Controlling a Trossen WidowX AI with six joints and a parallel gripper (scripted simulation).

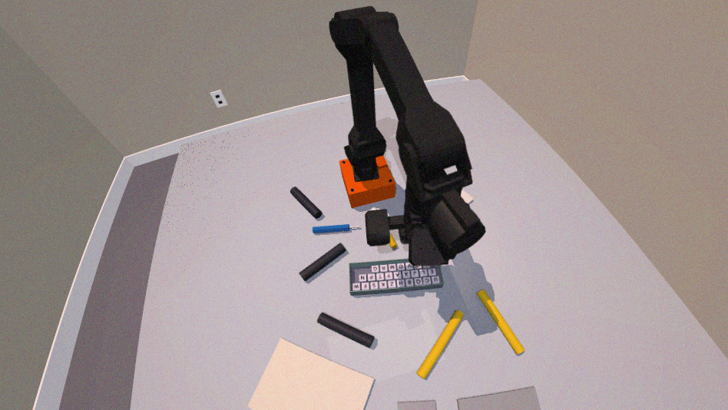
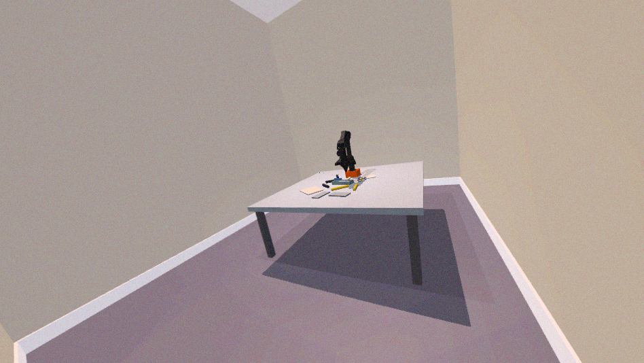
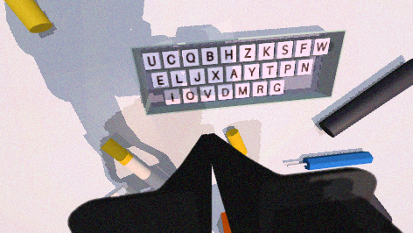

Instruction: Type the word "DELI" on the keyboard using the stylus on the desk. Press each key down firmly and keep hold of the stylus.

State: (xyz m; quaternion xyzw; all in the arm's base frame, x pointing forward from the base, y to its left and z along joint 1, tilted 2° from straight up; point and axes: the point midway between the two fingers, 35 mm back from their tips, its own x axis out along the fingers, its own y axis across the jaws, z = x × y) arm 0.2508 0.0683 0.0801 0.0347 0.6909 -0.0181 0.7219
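The blue stylus lies 12 cm behind my gripper tip, 15 cm to the right of it and 9 cm below it. The rest, counted from my gripper tip: grey stylus tip 12 cm behind, 11 cm to the right, 9 cm below; white note pad 17 cm behind, 15 cm to the left, 9 cm below; cream sheet 24 cm ahead, 25 cm to the right, 9 cm below.
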